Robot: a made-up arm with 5 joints.
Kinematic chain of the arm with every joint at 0, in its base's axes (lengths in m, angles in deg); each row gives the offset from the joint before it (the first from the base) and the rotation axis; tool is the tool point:
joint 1: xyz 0 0 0.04 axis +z
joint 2: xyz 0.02 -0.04 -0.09 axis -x
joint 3: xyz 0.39 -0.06 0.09 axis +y
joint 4: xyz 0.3 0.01 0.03 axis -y
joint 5: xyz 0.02 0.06 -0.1 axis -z
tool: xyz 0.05 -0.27 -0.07
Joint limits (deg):
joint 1: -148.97..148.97
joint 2: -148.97..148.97
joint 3: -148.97..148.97
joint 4: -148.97..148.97
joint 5: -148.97..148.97
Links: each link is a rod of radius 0.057 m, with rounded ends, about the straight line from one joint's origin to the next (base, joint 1, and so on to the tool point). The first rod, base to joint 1, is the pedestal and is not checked.
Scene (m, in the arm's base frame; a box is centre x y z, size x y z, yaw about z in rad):
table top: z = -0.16
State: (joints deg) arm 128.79 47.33 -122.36 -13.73 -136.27
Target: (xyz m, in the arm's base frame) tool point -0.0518 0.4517 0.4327
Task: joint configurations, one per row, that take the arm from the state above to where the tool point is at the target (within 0.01 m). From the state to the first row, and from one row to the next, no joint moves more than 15 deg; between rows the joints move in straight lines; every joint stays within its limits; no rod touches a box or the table.
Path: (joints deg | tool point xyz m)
1: 116.71 38.00 -122.10 -17.28 -137.01 | -0.5836 0.0944 0.2218
2: 104.62 28.67 -121.83 -20.83 -137.75 | -0.5021 0.2429 0.2921
3: 92.54 19.34 -121.57 -24.38 -138.48 | -0.3771 0.3595 0.3513
4: 80.46 10.01 -121.30 -27.92 -139.22 | -0.2216 0.4316 0.3984
5: 68.37 0.68 -121.04 -31.47 -139.96 | -0.0518 0.4517 0.4327

